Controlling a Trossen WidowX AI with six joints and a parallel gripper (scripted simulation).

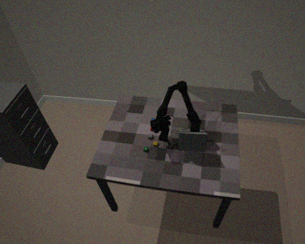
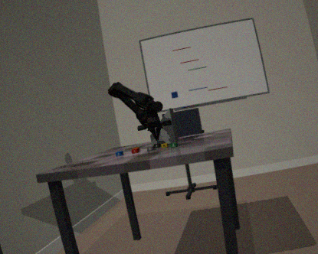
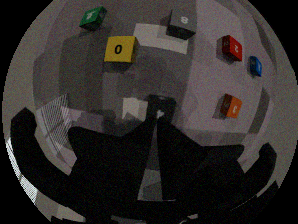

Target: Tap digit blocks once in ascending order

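Right now my gripper tip is 12 cm short of the green block, 13 cm to the right of it and 3 cm above it. Round my gripper tip: yellow block 6 cm ahead, 6 cm to the left, 3 cm below; then grey block 12 cm ahead, 3 cm below; then orange block 4 cm ahead, 12 cm to the right, 3 cm below.
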